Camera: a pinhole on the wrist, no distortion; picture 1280 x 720 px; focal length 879.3 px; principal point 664.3 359.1 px. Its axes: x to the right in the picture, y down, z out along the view. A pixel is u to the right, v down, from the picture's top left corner.
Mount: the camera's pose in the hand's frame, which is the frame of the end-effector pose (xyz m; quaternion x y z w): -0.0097 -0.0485 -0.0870 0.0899 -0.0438 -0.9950 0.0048
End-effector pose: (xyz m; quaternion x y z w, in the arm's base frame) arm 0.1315 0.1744 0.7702 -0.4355 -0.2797 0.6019 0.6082
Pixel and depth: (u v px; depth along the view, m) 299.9 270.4 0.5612
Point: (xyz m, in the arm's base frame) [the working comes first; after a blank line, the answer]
In the camera's frame: -0.2326 -0.0566 0.5612

-0.3157 0.3800 0.9280
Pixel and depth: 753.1 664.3 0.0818
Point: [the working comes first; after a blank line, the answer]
In the camera's frame: 0.0083 0.0284 0.0818

0.1668 0.1489 0.8340
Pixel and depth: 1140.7 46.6 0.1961
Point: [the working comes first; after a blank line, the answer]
In the camera's frame: 0.1062 -0.0697 0.1961

0.0269 0.0403 0.8037
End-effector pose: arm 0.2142 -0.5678 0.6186 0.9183 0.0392 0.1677 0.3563
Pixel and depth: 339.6 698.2 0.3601
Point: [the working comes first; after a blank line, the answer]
In the camera's frame: -0.1330 0.1389 0.3601

0.3763 -0.6365 0.3238
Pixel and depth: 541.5 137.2 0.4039
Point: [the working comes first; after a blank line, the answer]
In the camera's frame: -0.0564 -0.1019 0.4039

0.2889 -0.8377 0.4566
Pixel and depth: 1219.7 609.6 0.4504
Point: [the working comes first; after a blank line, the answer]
In the camera's frame: 0.2845 0.1283 0.4504

-0.0214 -0.7348 0.2026
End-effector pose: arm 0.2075 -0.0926 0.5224 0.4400 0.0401 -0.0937 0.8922
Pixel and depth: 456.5 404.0 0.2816
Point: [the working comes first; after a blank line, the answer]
In the camera's frame: -0.0665 0.0144 0.2816

0.2029 -0.2757 0.6157
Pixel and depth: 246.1 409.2 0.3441
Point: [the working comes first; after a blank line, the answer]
In the camera's frame: -0.1637 0.0196 0.3441

0.2850 -0.3484 0.6524
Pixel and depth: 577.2 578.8 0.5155
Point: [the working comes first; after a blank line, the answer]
In the camera's frame: -0.0511 0.1288 0.5155

0.1255 -0.5117 0.6956
